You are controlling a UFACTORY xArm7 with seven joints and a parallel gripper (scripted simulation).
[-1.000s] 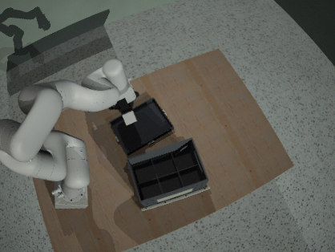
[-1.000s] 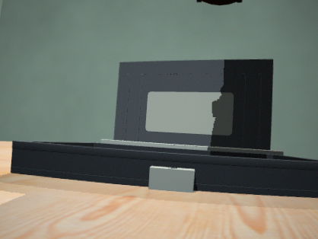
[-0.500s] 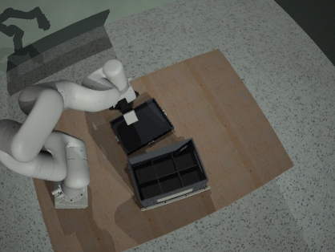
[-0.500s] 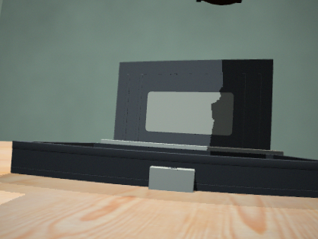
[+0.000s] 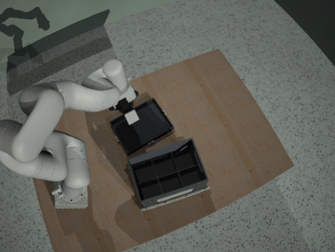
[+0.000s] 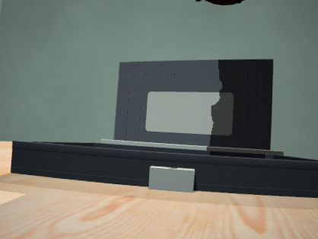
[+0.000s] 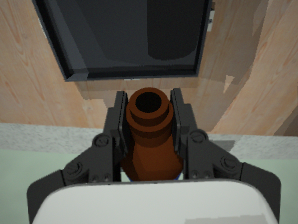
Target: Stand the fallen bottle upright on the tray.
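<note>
Now: hand 5 cm to the right of the bottle, 1 cm short of it and 1 cm above it. Round my hand: dark crate: 30 cm to the right, 12 cm below, 3 cm behind; tray: 19 cm below, 3 cm ahead, 2 cm to the right.
</note>
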